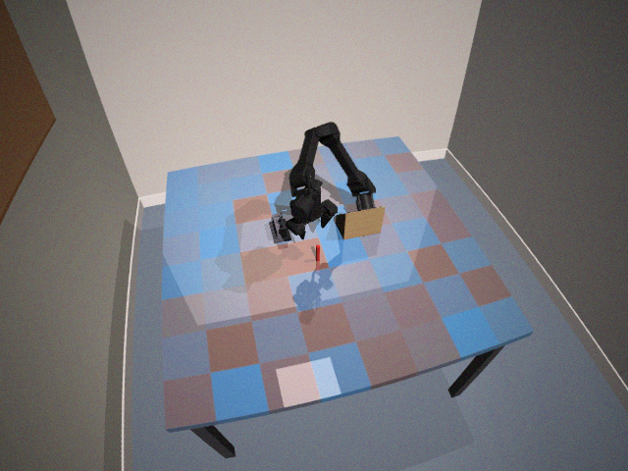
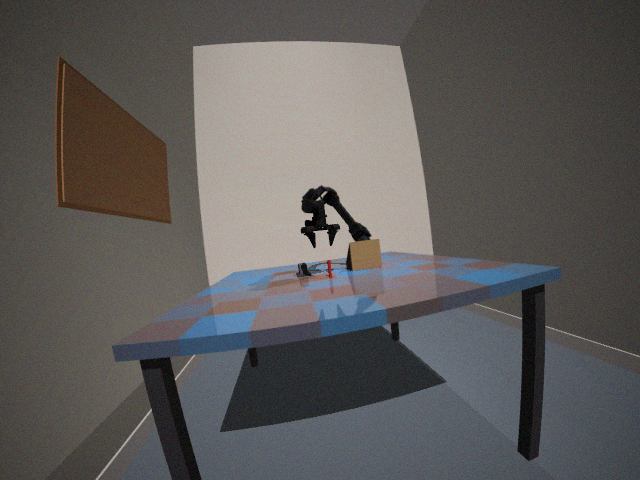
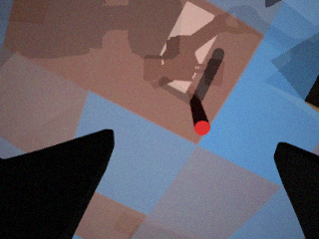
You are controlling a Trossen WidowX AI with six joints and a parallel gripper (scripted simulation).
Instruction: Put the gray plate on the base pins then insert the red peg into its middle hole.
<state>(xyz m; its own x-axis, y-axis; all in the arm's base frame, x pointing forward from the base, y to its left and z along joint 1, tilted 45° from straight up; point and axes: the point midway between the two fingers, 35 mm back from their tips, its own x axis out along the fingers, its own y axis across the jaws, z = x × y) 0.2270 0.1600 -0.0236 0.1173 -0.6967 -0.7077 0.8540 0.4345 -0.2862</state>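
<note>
Right now the red peg is 10 cm below my gripper tip, 2 cm behind it and 1 cm to the left of it. Round my gripper tip: gray plate (16 cm to the right, 12 cm ahead, 10 cm below); then dark base (16 cm to the right, 13 cm below, 12 cm ahead).
</note>
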